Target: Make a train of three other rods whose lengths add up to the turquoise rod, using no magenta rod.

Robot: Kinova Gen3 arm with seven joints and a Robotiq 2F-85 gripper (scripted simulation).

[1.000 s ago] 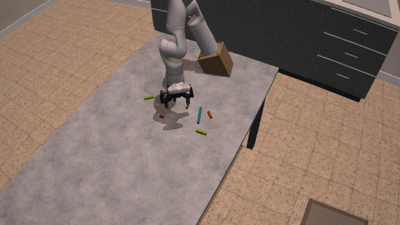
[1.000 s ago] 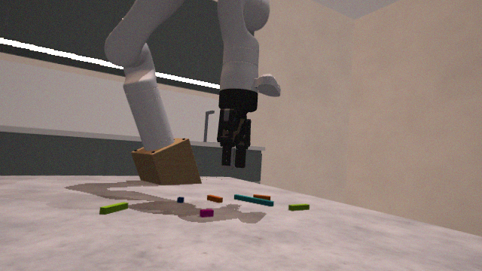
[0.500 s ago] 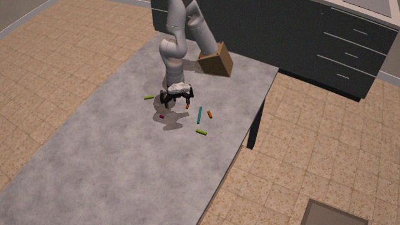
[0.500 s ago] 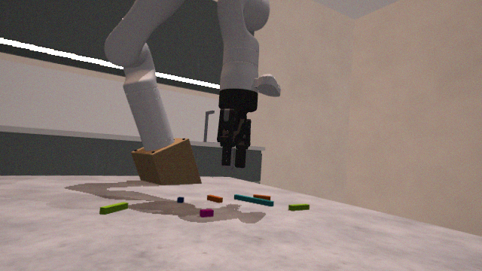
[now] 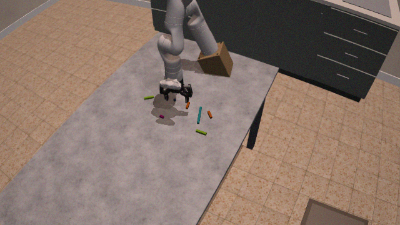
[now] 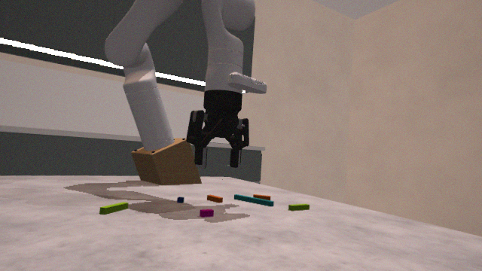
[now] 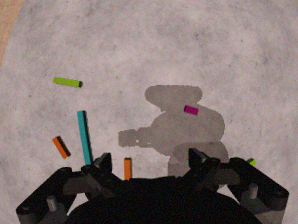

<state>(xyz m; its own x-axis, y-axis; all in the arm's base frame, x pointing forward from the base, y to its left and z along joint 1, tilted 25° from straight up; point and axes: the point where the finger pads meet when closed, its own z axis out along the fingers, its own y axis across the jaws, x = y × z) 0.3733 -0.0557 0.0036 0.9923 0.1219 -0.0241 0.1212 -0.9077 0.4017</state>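
Now: the blue rod 6 cm behind my hand, 4 cm to the right of it and 8 cm below it. Round my hand: turquoise rod (1 cm behind, 11 cm to the left, 8 cm below); then magenta rod (6 cm ahead, 6 cm to the right, 8 cm below).
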